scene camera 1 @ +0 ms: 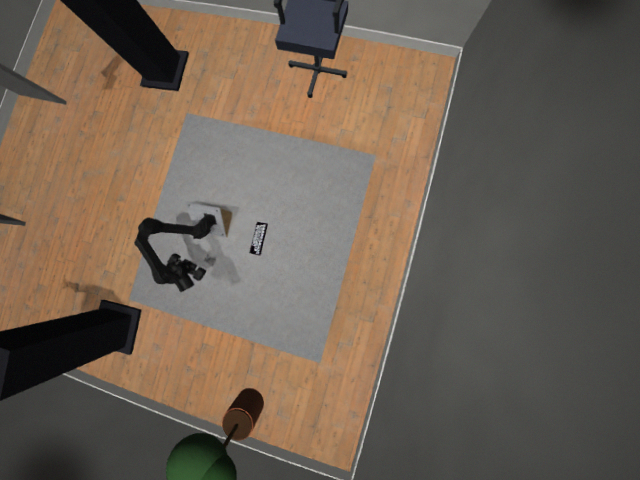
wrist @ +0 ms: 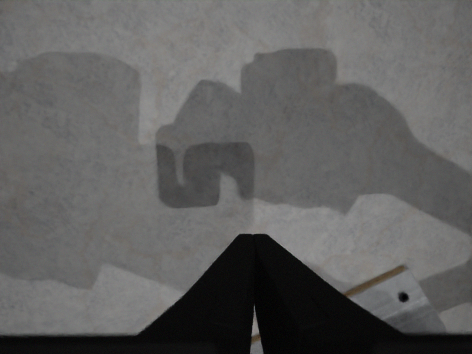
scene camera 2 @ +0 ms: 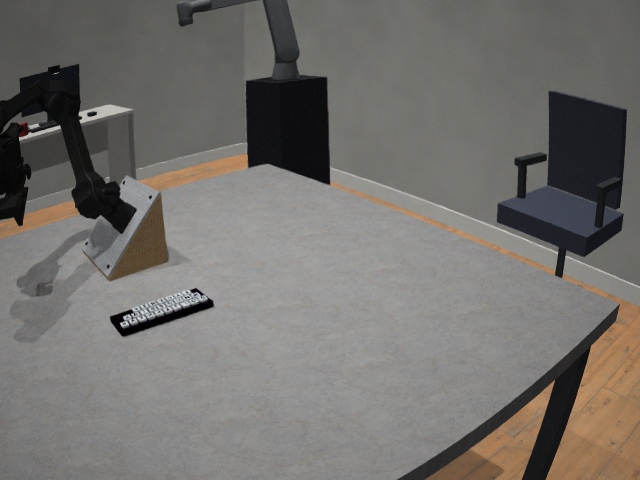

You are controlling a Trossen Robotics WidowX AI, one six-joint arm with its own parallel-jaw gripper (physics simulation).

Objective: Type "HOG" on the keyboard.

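Seen in the pictures: gripper, between the fingertips: (scene camera 1: 193,264) (wrist: 252,247) (scene camera 2: 20,225); arm's base, origin of its link: (scene camera 1: 210,218) (scene camera 2: 124,218).
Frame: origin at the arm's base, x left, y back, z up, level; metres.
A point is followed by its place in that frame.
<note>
A small black keyboard (scene camera 1: 258,238) {x -0.057, y -0.285, z -0.080 m} (scene camera 2: 161,311) {x -0.062, y -0.302, z -0.080 m} with several rows of white keys lies flat on the grey table top (scene camera 1: 299,180) {x 0.349, y -0.457, z -0.097 m} (scene camera 2: 361,310) {x 0.224, y -0.497, z -0.097 m}. Its letters are too small to read. It does not show in the wrist view. My gripper (scene camera 1: 193,274) {x -0.275, y -0.001, z 0.061 m} (wrist: 252,247) {x -0.275, y -0.001, z 0.061 m} is shut, with its two black fingertips together and nothing between them. It hangs above the table, apart from the keyboard, to the left of it and lower in scene camera 1's picture. In the wrist view, table surface with dark arm shadows lies beyond the fingertips.
The arm's sloped mount (scene camera 1: 224,222) {x -0.004, y -0.077, z -0.027 m} (scene camera 2: 142,242) {x 0.009, y -0.077, z -0.037 m} (wrist: 395,300) {x -0.079, y 0.112, z -0.073 m}, with a metal plate and wooden side, stands near the keyboard. A chair (scene camera 1: 310,28) (scene camera 2: 560,217), dark pedestals (scene camera 1: 164,69) (scene camera 2: 286,129) and a potted plant (scene camera 1: 242,413) stand off the table.
</note>
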